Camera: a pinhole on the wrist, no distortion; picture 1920 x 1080 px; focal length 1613.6 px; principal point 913.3 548.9 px. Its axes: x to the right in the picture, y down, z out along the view. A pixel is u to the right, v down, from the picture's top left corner.
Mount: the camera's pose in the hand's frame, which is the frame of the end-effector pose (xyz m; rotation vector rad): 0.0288 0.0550 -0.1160 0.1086 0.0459 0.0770
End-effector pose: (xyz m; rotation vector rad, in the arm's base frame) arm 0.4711 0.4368 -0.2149 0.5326 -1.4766 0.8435
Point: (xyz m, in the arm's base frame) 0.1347 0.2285 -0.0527
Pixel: 1277.2 832.0
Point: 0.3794 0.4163 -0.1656
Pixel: 1053.6 654.0
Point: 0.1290 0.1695 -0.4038
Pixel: 152.5 1022.4
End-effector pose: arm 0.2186 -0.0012 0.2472 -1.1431 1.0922 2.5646
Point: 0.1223 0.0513 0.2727
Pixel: 915.8 416.1
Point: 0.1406 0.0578 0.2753
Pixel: 795.4 341.9
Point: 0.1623 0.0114 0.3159
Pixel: 509.5 721.8
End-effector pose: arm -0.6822 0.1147 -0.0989 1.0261 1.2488 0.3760
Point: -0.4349 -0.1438 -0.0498
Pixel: 222.8 475.8
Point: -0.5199 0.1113 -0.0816
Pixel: 918.1 738.3
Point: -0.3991 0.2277 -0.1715
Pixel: 1783.9 780.9
